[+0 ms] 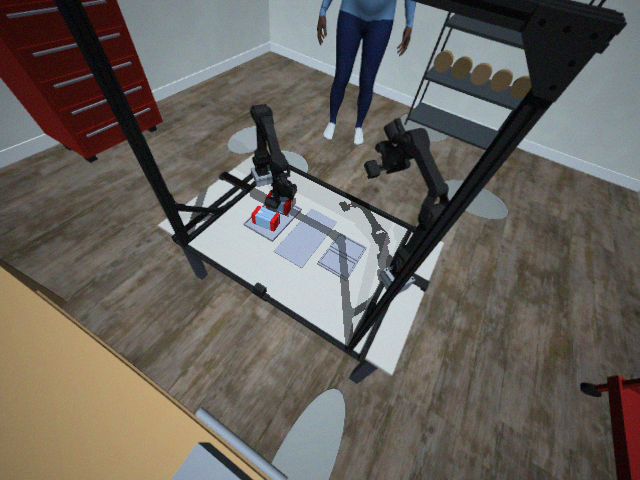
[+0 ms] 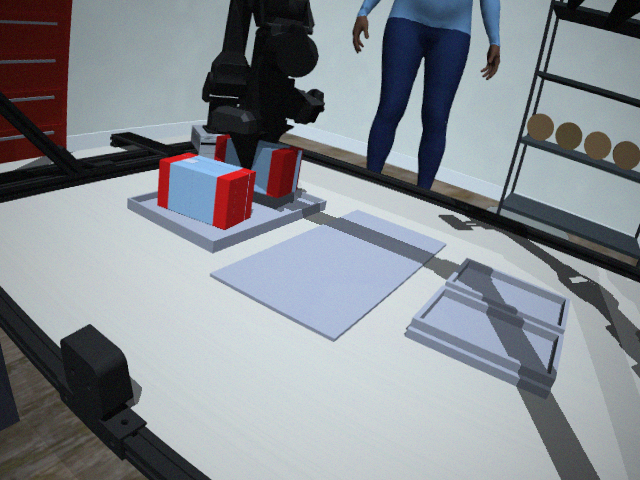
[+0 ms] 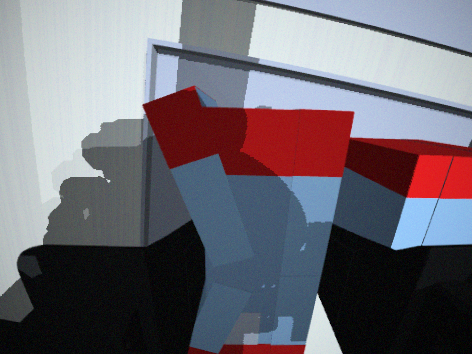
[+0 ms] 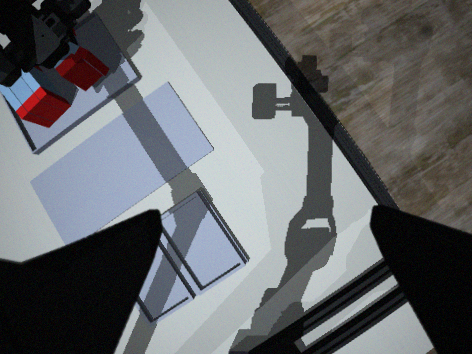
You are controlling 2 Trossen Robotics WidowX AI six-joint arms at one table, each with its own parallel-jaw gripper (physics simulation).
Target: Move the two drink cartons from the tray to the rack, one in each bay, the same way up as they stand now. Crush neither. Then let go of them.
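Where they show: left gripper, fingertip midpoint: [image 1: 278,204] [image 2: 254,169] [image 3: 253,216] [image 4: 68,56]; right gripper, fingertip midpoint: [image 1: 377,175] [image 2: 589,19] [image 4: 265,218]; left arm's base, link origin: [image 1: 262,171] [image 2: 220,130].
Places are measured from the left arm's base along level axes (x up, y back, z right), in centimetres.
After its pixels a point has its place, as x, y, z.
Two light-blue drink cartons with red ends are at the grey tray [image 1: 253,226] @(-4.9, -31.5, 16.1) [image 2: 175,221] @(-4.0, -37.3, 14.4) [image 3: 199,57] @(-5.0, -31.1, -8.1). My left gripper [image 1: 279,202] @(-0.2, -26.5, 0.8) [image 3: 253,216] @(-0.2, -26.5, 0.8) is shut on the rear carton [image 1: 287,206] @(2.8, -31.6, -1.9) [image 2: 282,171] @(1.4, -32.2, -1.5) [image 3: 277,140] @(4.0, -30.3, -2.4), which is tilted and raised a little off the tray floor. The front carton [image 1: 266,218] @(1.8, -34.4, 10.1) [image 2: 201,188] @(-0.3, -35.0, 10.8) [image 3: 375,175] @(-0.5, -32.9, 4.3) lies flat in the tray. The two-bay rack [image 1: 328,262] @(-4.6, -64.8, -8.7) [image 2: 461,340] @(-3.7, -67.5, -7.3) [image 4: 224,232] @(-3.9, -59.1, -26.6) is empty on the right of the table. My right gripper [image 1: 370,169] @(32.0, -53.3, -31.9) [image 4: 265,218] @(32.0, -53.3, -31.9) is open, high above the table.
A flat pale-blue mat [image 1: 304,238] @(-5.2, -47.6, -4.4) [image 2: 328,271] @(-5.2, -50.0, -1.6) [image 4: 112,165] @(-5.2, -46.3, -5.5) lies between tray and rack. Black frame posts [image 1: 132,138] @(49.7, -30.8, 47.7) stand at the table's corners. A person [image 1: 361,57] stands behind the table, and a shelf unit [image 1: 461,81] is at the back right.
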